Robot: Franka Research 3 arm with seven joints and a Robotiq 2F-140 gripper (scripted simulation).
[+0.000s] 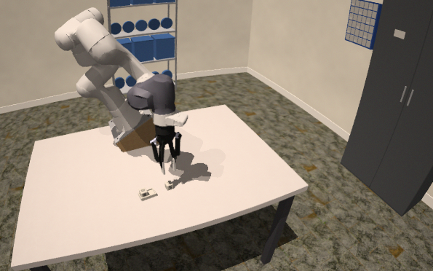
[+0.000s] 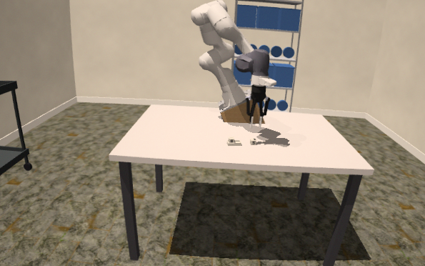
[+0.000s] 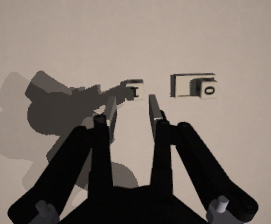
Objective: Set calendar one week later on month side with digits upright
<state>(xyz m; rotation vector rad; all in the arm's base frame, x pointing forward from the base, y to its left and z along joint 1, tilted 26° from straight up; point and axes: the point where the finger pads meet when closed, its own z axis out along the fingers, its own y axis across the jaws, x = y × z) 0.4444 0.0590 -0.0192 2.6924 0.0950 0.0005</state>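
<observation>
My hand is 120 mm above the grey tray and 110 mm to the left of it. Also, from my hand: cube: 120 mm below, 10 mm behind.
</observation>
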